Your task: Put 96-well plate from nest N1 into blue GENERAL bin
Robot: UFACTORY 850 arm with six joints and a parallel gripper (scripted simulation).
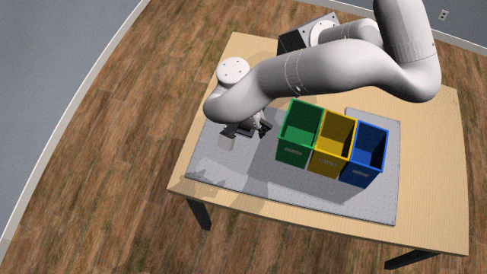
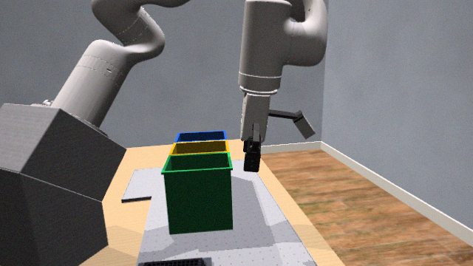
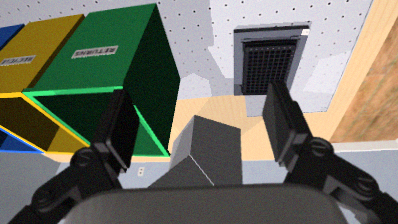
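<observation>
Now: hand 220 mm above the black 96-well plate, 190 mm past it and 70 mm to the left of it. The rest, counted from my hand: yellow bin: 290 mm to the left, 150 mm below, 100 mm behind; dark plate nest: 230 mm below, 190 mm behind, 70 mm to the right; green bin: 160 mm to the left, 150 mm below, 110 mm behind.
</observation>
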